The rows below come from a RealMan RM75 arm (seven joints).
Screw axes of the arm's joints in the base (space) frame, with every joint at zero. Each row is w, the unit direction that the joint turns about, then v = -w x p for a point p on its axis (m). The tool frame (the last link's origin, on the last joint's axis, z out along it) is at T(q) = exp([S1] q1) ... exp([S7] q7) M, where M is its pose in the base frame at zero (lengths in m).
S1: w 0 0 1 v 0 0 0
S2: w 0 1 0 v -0.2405 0 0
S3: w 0 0 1 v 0 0 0
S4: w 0 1 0 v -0.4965 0 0
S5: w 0 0 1 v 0 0 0
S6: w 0 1 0 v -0.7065 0 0
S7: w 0 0 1 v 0 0 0
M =
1 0 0 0
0 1 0 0
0 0 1 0.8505
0 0 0 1
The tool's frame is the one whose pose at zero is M.
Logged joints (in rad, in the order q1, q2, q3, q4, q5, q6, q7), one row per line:
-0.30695 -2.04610 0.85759 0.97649 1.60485 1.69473 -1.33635
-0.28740 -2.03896 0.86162 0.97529 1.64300 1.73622 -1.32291
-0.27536 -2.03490 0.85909 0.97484 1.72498 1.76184 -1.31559
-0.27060 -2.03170 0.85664 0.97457 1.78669 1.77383 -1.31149
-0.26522 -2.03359 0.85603 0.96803 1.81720 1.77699 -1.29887
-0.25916 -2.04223 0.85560 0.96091 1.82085 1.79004 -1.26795
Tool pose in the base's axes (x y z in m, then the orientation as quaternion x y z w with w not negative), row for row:
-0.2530 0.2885 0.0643 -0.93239 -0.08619 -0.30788 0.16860
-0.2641 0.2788 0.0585 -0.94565 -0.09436 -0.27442 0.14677
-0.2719 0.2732 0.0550 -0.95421 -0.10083 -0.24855 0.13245
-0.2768 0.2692 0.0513 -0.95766 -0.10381 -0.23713 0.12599
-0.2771 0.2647 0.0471 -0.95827 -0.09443 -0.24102 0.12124
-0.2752 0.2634 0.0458 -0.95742 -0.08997 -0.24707 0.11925
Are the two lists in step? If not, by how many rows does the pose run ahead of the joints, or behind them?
The pose runs 1 row ahead of the joints: the pose in row i belongs to the joints in row i + 1.
